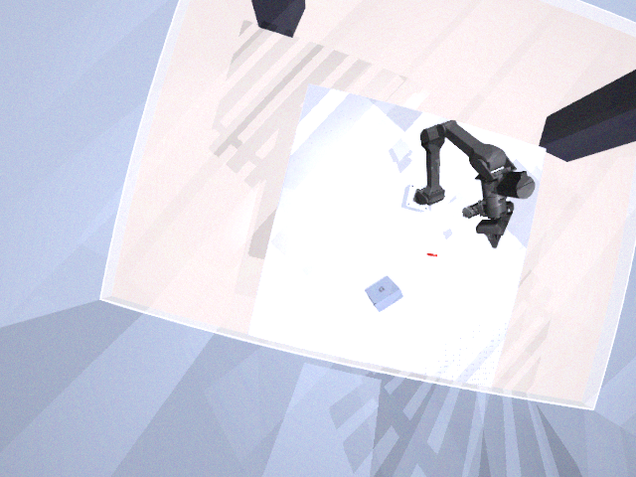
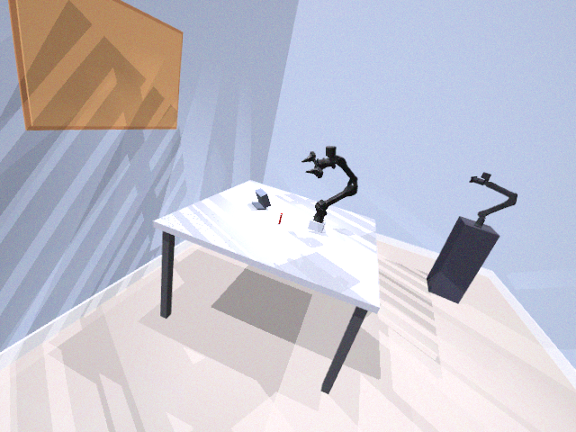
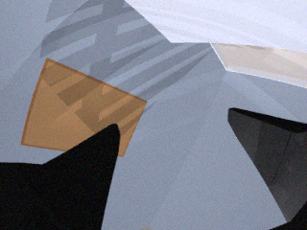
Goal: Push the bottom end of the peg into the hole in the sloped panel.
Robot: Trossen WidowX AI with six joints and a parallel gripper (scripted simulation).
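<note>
The red peg is 7 cm ahead of my gripper tip, 1 cm to the left of it and 38 cm below it. Also, from my gripper tip: grey sloped panel 32 cm ahead, 16 cm to the right, 36 cm below.
</note>
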